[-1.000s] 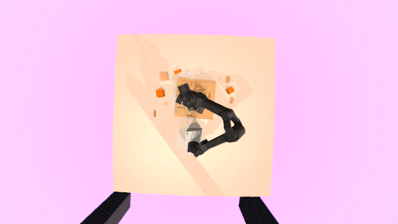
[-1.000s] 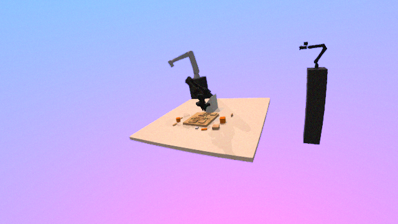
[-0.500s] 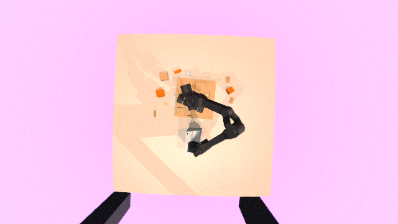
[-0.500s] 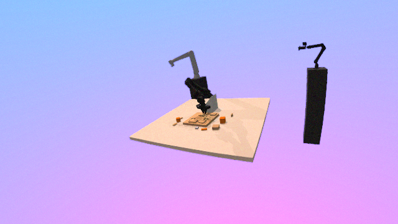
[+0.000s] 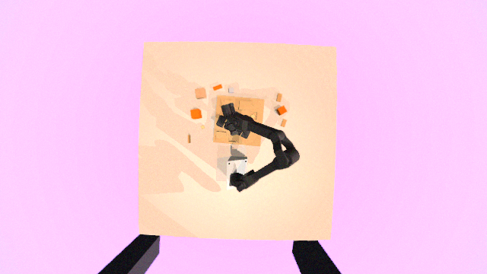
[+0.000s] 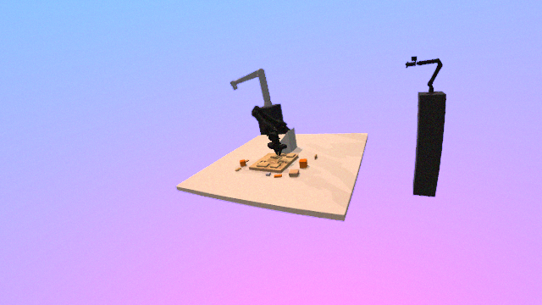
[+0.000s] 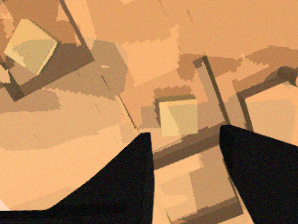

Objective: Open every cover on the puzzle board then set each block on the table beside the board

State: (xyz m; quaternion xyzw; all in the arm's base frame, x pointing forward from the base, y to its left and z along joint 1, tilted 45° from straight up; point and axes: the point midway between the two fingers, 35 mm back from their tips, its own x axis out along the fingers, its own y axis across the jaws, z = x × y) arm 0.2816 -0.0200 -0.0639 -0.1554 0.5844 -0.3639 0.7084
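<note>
My gripper tip is 4 cm short of the tan puzzle board and 3 cm above it. Also, from my gripper tip: orange bar: 25 cm ahead, 14 cm to the left, 4 cm below; then orange cube: 7 cm ahead, 25 cm to the left, 2 cm below.
</note>
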